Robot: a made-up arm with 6 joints.
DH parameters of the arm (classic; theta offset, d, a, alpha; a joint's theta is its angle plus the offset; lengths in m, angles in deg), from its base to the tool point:
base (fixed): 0 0 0.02 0
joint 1: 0 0.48 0.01 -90
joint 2: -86.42 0 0.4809 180
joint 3: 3.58 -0.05 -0.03 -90
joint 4: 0 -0.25 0.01 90
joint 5: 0 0.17 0.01 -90
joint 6: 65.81 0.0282 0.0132 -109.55
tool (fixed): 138.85 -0.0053 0 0
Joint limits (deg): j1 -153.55..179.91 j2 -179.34..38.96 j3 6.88..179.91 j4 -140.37..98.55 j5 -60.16..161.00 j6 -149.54..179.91
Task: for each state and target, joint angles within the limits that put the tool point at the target. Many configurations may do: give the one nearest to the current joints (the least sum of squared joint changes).
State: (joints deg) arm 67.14 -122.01 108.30 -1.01 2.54 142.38
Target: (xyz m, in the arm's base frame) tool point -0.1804 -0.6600 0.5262
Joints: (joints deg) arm 63.03 -83.02 110.89 4.32 0.53 141.72
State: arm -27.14 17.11 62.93 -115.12 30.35 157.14
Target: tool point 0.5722 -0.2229 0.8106
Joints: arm -34.02 32.57 61.23 -112.46 30.33 157.40
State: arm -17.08 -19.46 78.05 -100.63 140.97 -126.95
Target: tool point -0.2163 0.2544 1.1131
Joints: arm -25.88 -54.15 66.32 -108.08 136.60 -125.22
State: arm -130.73 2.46 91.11 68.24 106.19 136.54
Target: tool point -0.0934 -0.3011 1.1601
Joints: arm -109.05 32.33 89.95 75.94 104.01 135.59
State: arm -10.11 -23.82 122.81 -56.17 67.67 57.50
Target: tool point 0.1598 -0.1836 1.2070
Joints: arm -40.92 10.32 112.59 -46.13 68.61 58.71
